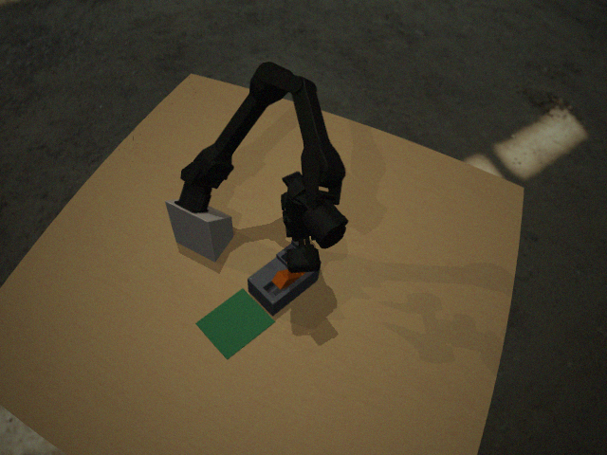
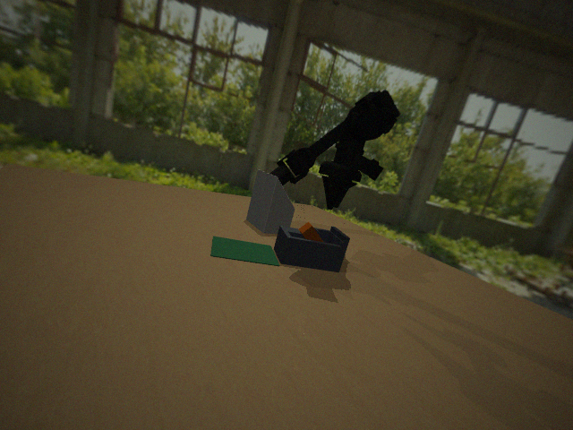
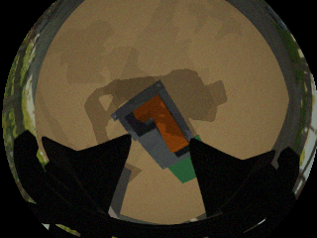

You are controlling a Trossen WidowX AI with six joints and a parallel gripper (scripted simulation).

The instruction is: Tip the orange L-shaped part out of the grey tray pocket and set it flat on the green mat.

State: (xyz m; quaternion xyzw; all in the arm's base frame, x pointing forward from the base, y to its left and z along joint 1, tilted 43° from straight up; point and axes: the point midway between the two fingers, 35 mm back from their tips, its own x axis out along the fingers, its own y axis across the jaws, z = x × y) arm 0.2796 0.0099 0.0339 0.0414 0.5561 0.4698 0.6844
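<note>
Now: gripper tip 1 cm past the orange L-shaped part and 10 cm above it. From my gripper tip the other things lie so: green mat 6 cm behind, 17 cm to the right, 16 cm below; tray 2 cm behind, 2 cm to the right, 16 cm below.
</note>
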